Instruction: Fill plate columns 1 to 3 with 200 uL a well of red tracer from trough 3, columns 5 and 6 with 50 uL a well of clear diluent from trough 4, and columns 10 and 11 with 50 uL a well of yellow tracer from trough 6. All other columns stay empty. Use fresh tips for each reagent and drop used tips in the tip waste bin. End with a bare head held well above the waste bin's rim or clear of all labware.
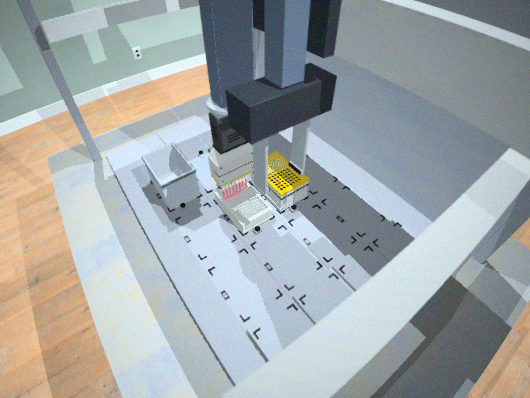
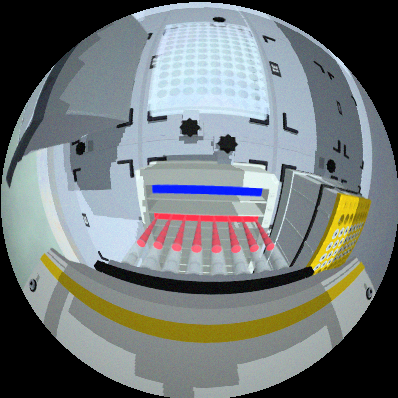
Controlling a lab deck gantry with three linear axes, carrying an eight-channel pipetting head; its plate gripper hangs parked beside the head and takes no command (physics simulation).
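Note:
The pipetting head point(image 1: 232, 167) point(image 2: 210, 312) carries eight tips point(image 1: 235, 189) point(image 2: 216, 237) holding red liquid. Their narrow ends reach the red strip in the trough block point(image 1: 260, 220) point(image 2: 273, 200); whether they dip in is unclear. A blue strip point(image 2: 207, 190) lies in a trough behind it; tips cover the nearer troughs. The plate point(image 1: 201, 166) point(image 2: 210, 107) lies beyond the block, its wells showing no colour. The yellow tip rack point(image 1: 286, 186) point(image 2: 327, 240) stands beside the block, some holes dark. The waste bin point(image 1: 181, 189) stands at the left. The parked gripper point(image 1: 280, 181) has its paddles apart, empty.
The dark gripper carriage point(image 1: 280, 107) hangs beside the head, with its pale paddles coming down close by the tip rack. Black locating knobs point(image 2: 189, 127) point(image 2: 227, 144) stand between plate and trough block. A pale frame beam point(image 1: 400, 260) crosses the front.

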